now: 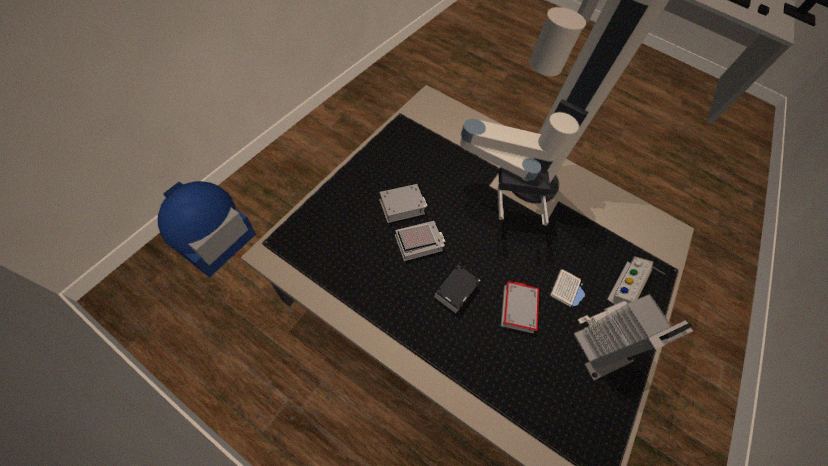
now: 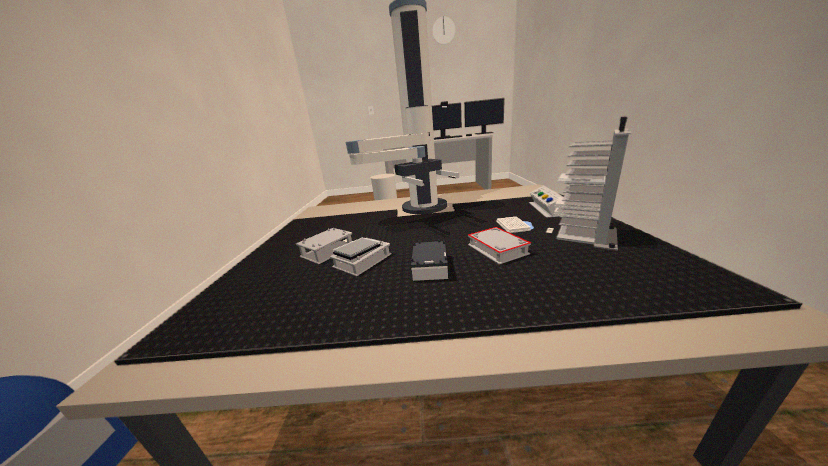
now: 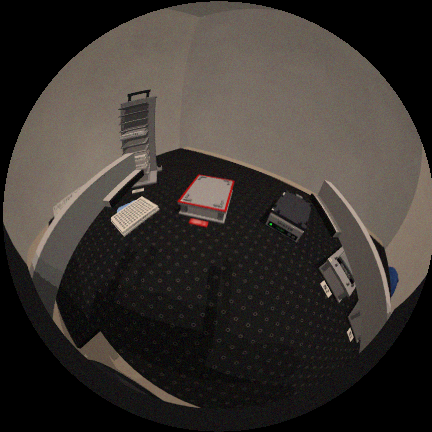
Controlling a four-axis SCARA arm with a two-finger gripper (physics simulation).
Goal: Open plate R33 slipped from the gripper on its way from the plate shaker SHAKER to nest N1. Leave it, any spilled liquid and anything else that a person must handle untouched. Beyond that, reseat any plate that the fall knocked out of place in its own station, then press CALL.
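Frame: origin at the arm's base, x ahead, y left, z up, level; centimetres.
Where they show: gripper, fingertip midpoint: (image 1: pixel 523 221) (image 2: pixel 440 179) (image 3: pixel 230 168); arm's base, link origin: (image 2: pixel 424 206).
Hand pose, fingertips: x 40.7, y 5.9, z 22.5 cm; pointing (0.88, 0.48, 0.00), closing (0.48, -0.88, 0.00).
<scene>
Each offset is from my fingertips to the centre of the thing. "*": to the spot under its first point.
My gripper (image 1: pixel 523 220) (image 2: pixel 440 179) (image 3: pixel 230 168) is open and empty, raised near the arm's column. White plate R33 {dx +1.1, dy +27.5, dz -20.5 cm} (image 1: pixel 566 287) (image 2: pixel 513 224) (image 3: pixel 135 215) lies on the mat, with a blue spill (image 1: pixel 578 296) (image 2: pixel 528 225) (image 3: pixel 122 207) at its edge. The dark SHAKER {* dx +28.3, dy -7.5, dz -15.8 cm} (image 1: pixel 457 286) (image 2: pixel 429 253) (image 3: pixel 291 209) bears no plate. A plate {dx +20.1, dy -30.6, dz -15.3 cm} (image 1: pixel 418 237) (image 2: pixel 354 248) rests on nest N2 {dx +19.1, dy -29.9, dz -18.6 cm} (image 1: pixel 421 252) (image 2: pixel 361 264) (image 3: pixel 336 281); it looks slightly off-centre or tilted. Nest N1 {dx +8.9, dy -45.1, dz -17.9 cm} (image 1: pixel 402 199) (image 2: pixel 324 238) bears no plate. The button box {dx -15.1, dy +49.0, dz -17.1 cm} (image 1: pixel 616 293) (image 2: pixel 543 205) shows coloured buttons; its labels are unreadable.
A red-edged station {dx +19.9, dy +15.6, dz -19.0 cm} (image 1: pixel 521 306) (image 2: pixel 499 239) (image 3: pixel 208 191) stands between SHAKER and R33, with no plate on it. A tall plate rack {dx +15.5, dy +47.9, dz -2.6 cm} (image 2: pixel 613 191) (image 3: pixel 152 130) holding plates stands beside the button box. A small white tag {* dx +9.1, dy +38.2, dz -21.1 cm} (image 2: pixel 549 230) (image 3: pixel 138 190) lies near the rack's foot.
</scene>
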